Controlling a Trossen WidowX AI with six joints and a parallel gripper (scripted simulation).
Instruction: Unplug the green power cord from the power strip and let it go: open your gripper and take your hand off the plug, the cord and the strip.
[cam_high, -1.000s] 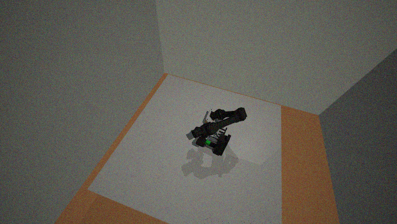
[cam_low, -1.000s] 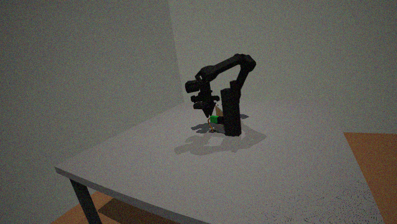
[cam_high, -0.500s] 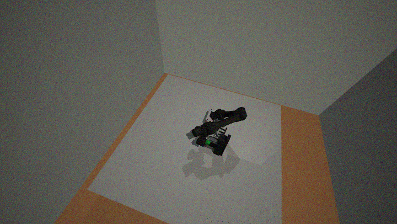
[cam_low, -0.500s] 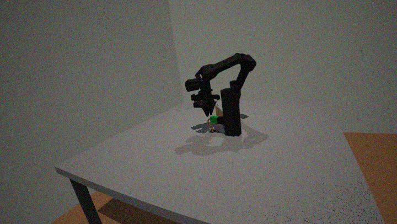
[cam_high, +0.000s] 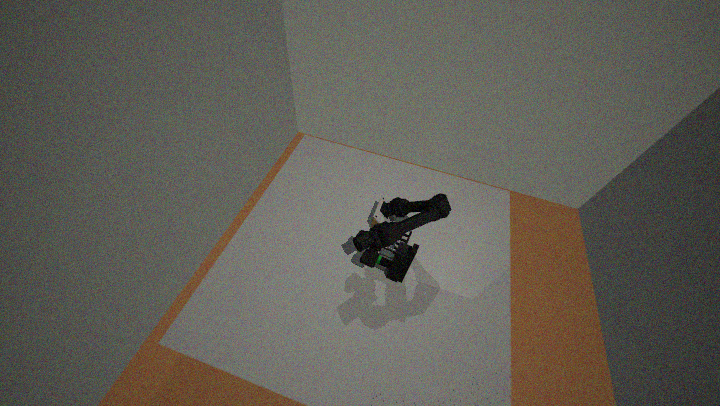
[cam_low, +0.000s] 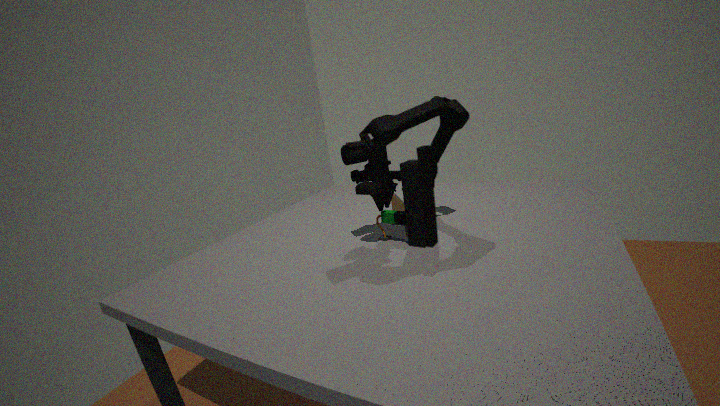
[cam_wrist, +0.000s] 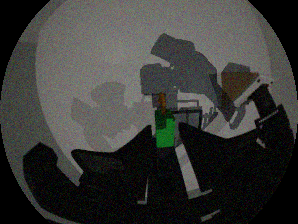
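The green plug lies 3 cm to the left of my gripper tip and 2 cm below it.
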